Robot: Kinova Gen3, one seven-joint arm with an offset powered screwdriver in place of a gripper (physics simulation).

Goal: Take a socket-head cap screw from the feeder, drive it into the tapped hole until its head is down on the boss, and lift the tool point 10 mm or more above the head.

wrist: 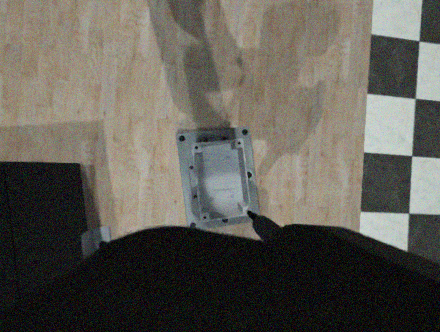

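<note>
A grey rectangular housing with an open cavity lies on the wooden table, slightly turned. Small dark holes show at its inner corners and along its rim. My screwdriver reaches in from the lower right, its dark tip at the housing's lower-right inner corner. The tip covers the boss there, and I cannot tell whether it touches or whether a screw is on it. The screw's head cannot be made out. A small grey block with a dark spot stands at the lower left; I cannot tell whether it is the feeder.
A large black box stands at the left, beside the small grey block. The wooden table carries shadows of the arm. A black-and-white checkered surface lies beyond the table's right edge. The dark body of the tool hides the bottom of the view.
</note>
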